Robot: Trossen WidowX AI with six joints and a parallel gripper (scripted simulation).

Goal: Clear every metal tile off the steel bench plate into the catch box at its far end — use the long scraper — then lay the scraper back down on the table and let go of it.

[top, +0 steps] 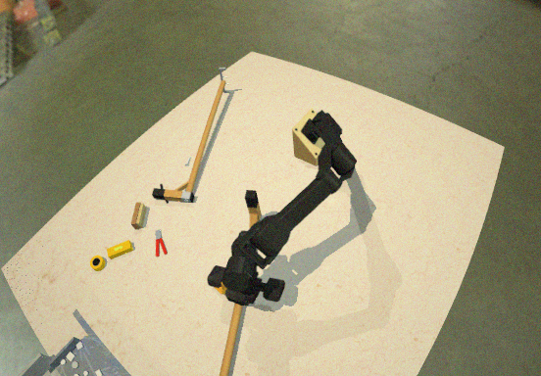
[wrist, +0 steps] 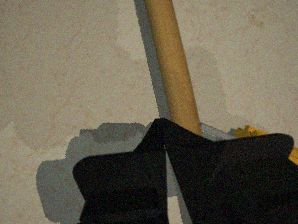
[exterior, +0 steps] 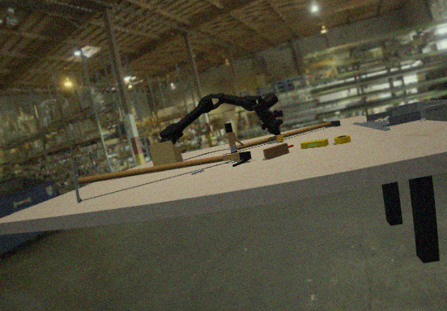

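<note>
Now: the screwdriver 80 mm to the right of my gripper tip, 10 mm behind it and 10 mm above it. Also, from my gripper tip: yellow tape roll: 490 mm to the right, 160 mm ahead; then yellow level: 460 mm to the right, 70 mm ahead; then wooden block: 470 mm to the right, 60 mm behind, 10 mm above.
</note>
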